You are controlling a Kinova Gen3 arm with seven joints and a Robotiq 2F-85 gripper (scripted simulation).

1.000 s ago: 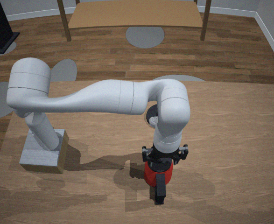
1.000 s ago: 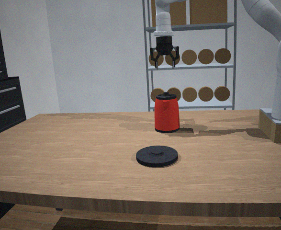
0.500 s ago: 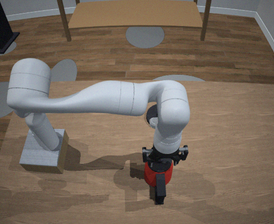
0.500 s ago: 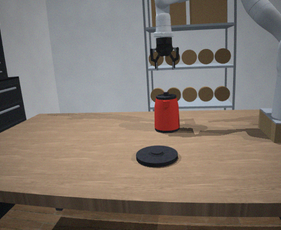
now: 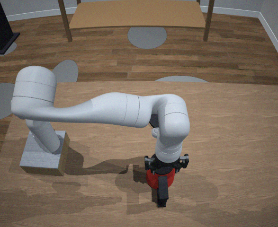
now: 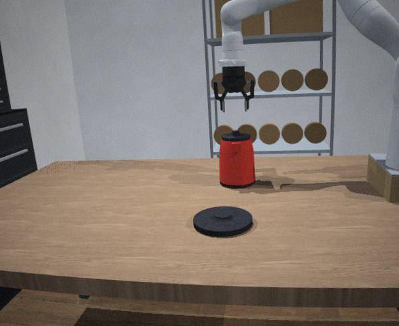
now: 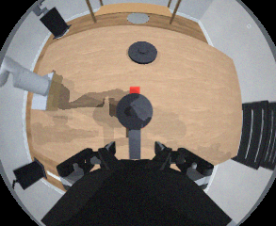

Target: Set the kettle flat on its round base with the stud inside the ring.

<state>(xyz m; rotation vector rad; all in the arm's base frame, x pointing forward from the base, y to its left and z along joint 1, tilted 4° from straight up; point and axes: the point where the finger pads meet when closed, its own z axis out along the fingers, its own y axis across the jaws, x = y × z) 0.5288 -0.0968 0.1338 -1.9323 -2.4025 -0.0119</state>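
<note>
Now: hand 1 cm past the red kettle, 3 cm to the right of it and 16 cm above it. Round my hand: round black base (5 cm behind, 38 cm to the left, 24 cm below).
</note>
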